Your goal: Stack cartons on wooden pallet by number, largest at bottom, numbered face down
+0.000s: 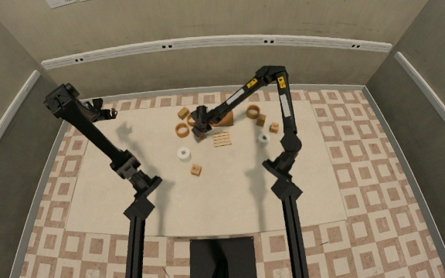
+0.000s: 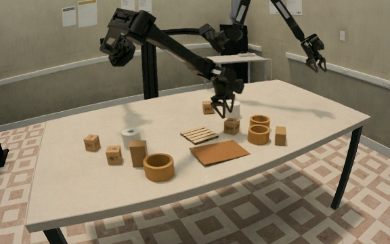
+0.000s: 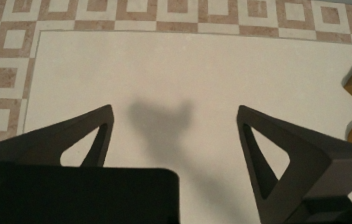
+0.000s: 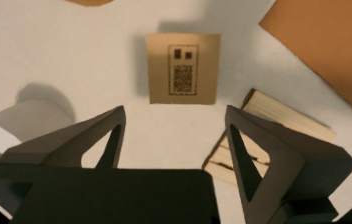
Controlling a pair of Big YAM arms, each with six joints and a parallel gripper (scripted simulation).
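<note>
Right now my right hand is 50 mm above the carton, 30 mm short of it and 10 mm to the right of it. Also, from my right hand: plain box (430 mm to the right, 70 mm ahead, 40 mm below).
</note>
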